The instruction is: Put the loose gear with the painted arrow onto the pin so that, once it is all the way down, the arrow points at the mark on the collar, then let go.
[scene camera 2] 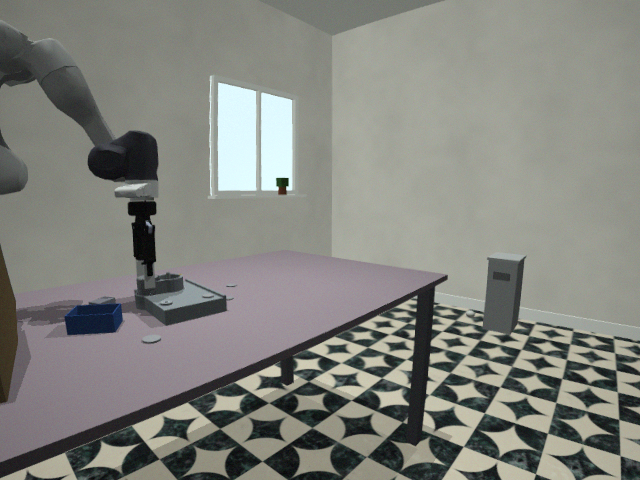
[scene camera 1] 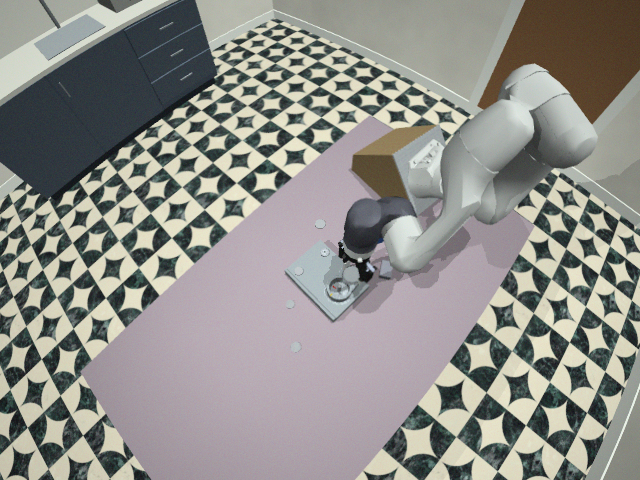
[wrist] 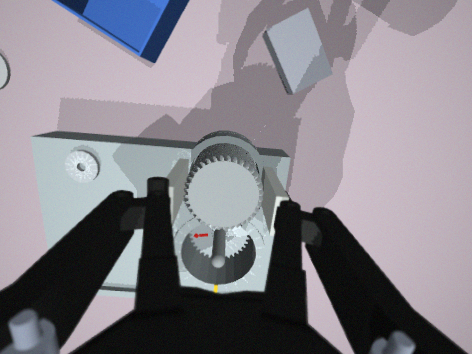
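The gear with the painted arrow (wrist: 206,241) (scene camera 1: 337,287) sits low inside the round collar (wrist: 237,272) (scene camera 1: 339,299), around the upright pin (wrist: 218,248). In the wrist view its red arrow (wrist: 201,235) points left, while the yellow mark (wrist: 216,288) (scene camera 1: 331,294) is at the collar's near side, roughly a quarter turn away. A plain toothed gear (wrist: 224,193) (scene camera 1: 351,274) stands higher, beside the collar, and hides part of the arrow gear. My gripper (wrist: 224,177) (scene camera 1: 354,269) (scene camera 2: 146,283) is shut on this plain gear, one pad on each side.
The grey base plate (wrist: 120,155) (scene camera 1: 312,266) (scene camera 2: 191,308) also carries a small round gear (wrist: 82,166) (scene camera 1: 324,252) (scene camera 2: 165,302). A blue box (wrist: 125,25) (scene camera 2: 94,320) and a grey block (wrist: 300,52) (scene camera 1: 386,269) lie near the plate. Several pale discs lie around.
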